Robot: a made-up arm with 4 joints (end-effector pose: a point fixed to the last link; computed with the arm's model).
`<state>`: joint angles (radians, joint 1 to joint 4).
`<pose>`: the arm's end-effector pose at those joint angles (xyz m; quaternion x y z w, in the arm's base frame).
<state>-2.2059 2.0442 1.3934 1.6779</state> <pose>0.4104 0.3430 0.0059 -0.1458 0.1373 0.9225 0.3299</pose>
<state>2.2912 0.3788 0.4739 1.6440</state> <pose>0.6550 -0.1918 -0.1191 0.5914 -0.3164 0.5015 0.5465</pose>
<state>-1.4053 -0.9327 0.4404 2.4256</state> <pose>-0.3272 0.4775 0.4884 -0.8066 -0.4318 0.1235 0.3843</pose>
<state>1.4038 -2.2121 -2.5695 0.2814</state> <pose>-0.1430 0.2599 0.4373 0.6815 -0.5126 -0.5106 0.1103</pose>
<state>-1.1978 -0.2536 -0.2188 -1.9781</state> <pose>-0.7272 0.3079 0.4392 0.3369 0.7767 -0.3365 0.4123</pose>
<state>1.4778 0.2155 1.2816 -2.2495</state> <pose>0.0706 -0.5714 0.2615 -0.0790 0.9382 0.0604 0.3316</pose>
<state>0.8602 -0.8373 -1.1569 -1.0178</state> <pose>0.2206 -0.4875 0.8046 -0.7277 0.2898 0.4792 0.3960</pose>
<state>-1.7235 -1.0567 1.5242 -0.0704</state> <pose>0.1173 0.4889 -0.0056 0.4709 -0.0485 0.8795 0.0475</pose>
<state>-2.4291 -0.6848 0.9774 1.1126</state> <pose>0.3315 0.5614 0.1567 -0.7063 0.2550 -0.6603 0.0120</pose>
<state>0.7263 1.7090 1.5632 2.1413</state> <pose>-0.3850 -0.2917 -0.0309 -0.0846 -0.1971 -0.4015 0.8904</pose>
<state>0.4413 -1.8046 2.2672 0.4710</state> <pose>-0.1116 -0.1557 0.0016 -0.2784 -0.8337 -0.4376 0.1897</pose>
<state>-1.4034 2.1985 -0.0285 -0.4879</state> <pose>0.2004 0.7622 -0.3894 0.7219 -0.4826 -0.1174 0.4819</pose>
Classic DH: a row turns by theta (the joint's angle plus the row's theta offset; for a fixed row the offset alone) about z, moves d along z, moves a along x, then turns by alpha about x. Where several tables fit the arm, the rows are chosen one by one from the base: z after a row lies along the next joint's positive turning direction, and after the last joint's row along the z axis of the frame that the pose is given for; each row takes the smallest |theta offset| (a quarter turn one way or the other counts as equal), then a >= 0, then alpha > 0; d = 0 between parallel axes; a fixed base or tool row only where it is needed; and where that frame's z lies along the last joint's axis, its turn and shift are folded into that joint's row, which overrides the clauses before.
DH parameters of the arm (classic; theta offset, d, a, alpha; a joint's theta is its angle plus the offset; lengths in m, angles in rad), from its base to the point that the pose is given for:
joint 1: 1.5708 0.1 0.009 1.5708
joint 2: 0 -0.25 -0.338 1.5708
joint 3: -1.5708 -0.046 0.335 1.5708
joint 4: 0 0.23 0.117 1.5708
tool (fixed): 3.1416 -0.078 0 0

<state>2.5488 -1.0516 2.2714 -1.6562</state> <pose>0.0180 -0.2708 0.0814 0.1645 0.4043 0.3560 0.8263</pose>
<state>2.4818 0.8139 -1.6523 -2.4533</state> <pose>0.3302 0.4309 -0.2213 0.6380 0.3578 -0.6135 0.2977</pose>
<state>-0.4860 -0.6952 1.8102 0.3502</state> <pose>-0.3029 0.2280 -0.0304 -0.4139 -0.2734 -0.7975 0.3433</pose>
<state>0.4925 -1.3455 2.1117 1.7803</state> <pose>-0.2659 -0.1950 0.1065 0.5442 0.7973 0.2278 0.1274</pose>
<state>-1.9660 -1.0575 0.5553 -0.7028</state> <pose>0.2281 0.7442 0.3772 -0.0776 0.3978 -0.9042 0.1348</pose>
